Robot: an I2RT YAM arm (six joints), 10 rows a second.
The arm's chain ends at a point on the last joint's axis. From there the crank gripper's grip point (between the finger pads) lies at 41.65 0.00 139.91 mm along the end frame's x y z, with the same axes.
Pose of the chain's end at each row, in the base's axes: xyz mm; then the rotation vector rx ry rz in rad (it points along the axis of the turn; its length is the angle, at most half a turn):
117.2, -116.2, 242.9, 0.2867, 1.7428, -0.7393
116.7, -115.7, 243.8, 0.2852, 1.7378, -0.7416
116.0, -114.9, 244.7, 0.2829, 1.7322, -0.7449
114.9, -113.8, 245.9, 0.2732, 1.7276, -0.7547
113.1, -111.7, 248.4, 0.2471, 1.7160, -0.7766
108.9, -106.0, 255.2, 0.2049, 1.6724, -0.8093
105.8, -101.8, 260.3, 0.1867, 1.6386, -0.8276
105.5, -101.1, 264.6, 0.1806, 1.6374, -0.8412
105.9, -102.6, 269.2, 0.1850, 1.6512, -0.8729
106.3, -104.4, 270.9, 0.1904, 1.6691, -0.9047
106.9, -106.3, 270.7, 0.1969, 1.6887, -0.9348
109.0, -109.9, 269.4, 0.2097, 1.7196, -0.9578
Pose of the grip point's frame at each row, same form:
213.5, -209.2, 184.7, 0.2867, 1.7428, -0.7393
213.2, -208.9, 186.3, 0.2852, 1.7378, -0.7416
212.7, -208.4, 188.0, 0.2829, 1.7322, -0.7449
211.7, -207.9, 190.4, 0.2732, 1.7276, -0.7547
210.3, -206.9, 195.6, 0.2471, 1.7160, -0.7766
208.4, -202.7, 209.8, 0.2049, 1.6724, -0.8093
206.6, -199.5, 220.2, 0.1867, 1.6386, -0.8276
205.7, -199.7, 225.2, 0.1806, 1.6374, -0.8412
202.9, -204.0, 229.0, 0.1850, 1.6512, -0.8729
199.8, -208.6, 229.5, 0.1904, 1.6691, -0.9047
196.7, -213.1, 227.8, 0.1969, 1.6887, -0.9348
194.6, -218.8, 223.4, 0.2097, 1.7196, -0.9578

